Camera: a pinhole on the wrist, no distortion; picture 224 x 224 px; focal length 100.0 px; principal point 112.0 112.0 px. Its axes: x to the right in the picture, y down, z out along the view. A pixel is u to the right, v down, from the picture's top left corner.
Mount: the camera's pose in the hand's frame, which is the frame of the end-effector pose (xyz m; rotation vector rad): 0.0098 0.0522 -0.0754 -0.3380 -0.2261 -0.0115
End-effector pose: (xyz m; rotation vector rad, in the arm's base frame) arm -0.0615 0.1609 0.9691 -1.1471 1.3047 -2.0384
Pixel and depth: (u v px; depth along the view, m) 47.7 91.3 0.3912
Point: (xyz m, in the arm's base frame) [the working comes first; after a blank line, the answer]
In the camera's frame: -0.2515 -0.0810 0.3912

0.3233 0.2258 0.8031
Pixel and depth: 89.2 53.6 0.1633
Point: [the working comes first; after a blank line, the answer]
In the camera's frame: -0.0372 -0.0954 0.1633

0.0557 0.1534 0.9487
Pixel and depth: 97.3 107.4 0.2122
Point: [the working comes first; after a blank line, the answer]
In the camera's frame: -0.0312 -0.0098 0.2122

0.0659 0.1013 0.8654
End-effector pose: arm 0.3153 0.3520 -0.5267 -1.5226 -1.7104 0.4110
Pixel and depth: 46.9 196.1 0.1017
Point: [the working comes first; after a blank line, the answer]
In the camera's frame: -0.0662 0.0855 0.1017

0.4431 0.3144 -0.6503
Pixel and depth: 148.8 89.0 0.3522
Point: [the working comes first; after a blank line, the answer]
In the camera's frame: 0.1296 -0.0810 0.3522

0.1610 0.5036 -0.7663
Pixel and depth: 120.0 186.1 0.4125
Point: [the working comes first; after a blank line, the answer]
In the camera's frame: 0.0330 0.3057 0.4125

0.4863 0.4828 -1.0034
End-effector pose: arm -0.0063 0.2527 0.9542 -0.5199 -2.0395 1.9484
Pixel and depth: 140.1 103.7 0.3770
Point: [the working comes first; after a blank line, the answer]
In the camera's frame: 0.1059 -0.0313 0.3770

-0.1544 -0.0040 0.7859
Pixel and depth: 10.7 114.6 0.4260
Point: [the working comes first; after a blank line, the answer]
In the camera's frame: -0.4315 0.0111 0.4260

0.3651 -0.1559 0.7756
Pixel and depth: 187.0 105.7 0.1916
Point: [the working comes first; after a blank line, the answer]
In the camera's frame: 0.1437 -0.0121 0.1916

-0.1545 0.1802 0.8335
